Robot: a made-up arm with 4 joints.
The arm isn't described. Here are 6 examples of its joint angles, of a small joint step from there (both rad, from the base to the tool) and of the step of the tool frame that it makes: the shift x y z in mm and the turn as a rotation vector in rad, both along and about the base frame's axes.
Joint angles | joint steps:
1: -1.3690 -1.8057 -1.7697 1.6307 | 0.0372 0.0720 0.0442 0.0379
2: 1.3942 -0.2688 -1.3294 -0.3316 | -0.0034 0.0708 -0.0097 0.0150
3: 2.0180 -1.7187 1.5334 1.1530 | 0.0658 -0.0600 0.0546 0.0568
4: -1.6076 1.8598 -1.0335 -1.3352 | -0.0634 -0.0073 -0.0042 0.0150
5: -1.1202 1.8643 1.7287 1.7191 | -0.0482 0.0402 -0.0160 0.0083
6: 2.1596 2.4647 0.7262 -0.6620 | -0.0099 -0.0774 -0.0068 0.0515
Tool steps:
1: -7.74 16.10 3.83 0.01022 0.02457 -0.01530
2: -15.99 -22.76 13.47 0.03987 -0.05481 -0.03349
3: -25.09 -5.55 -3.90 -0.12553 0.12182 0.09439
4: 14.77 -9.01 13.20 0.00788 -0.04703 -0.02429
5: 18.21 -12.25 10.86 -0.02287 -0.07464 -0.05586
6: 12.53 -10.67 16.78 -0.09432 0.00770 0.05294
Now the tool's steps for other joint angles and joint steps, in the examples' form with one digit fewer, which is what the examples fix.
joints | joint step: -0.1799 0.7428 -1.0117 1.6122 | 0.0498 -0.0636 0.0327 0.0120
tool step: 3.0 -15.4 43.6 0.0166 0.1385 0.0385
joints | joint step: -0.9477 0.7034 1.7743 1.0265 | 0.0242 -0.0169 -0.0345 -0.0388
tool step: -11.4 -3.4 8.5 0.0159 -0.0259 -0.0052
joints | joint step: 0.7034 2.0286 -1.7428 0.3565 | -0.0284 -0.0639 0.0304 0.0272
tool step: -12.6 -2.8 14.1 -0.0299 0.0781 0.0135
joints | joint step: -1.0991 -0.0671 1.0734 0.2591 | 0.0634 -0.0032 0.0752 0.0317
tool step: -2.0 -8.7 7.7 0.0295 0.1237 0.0949
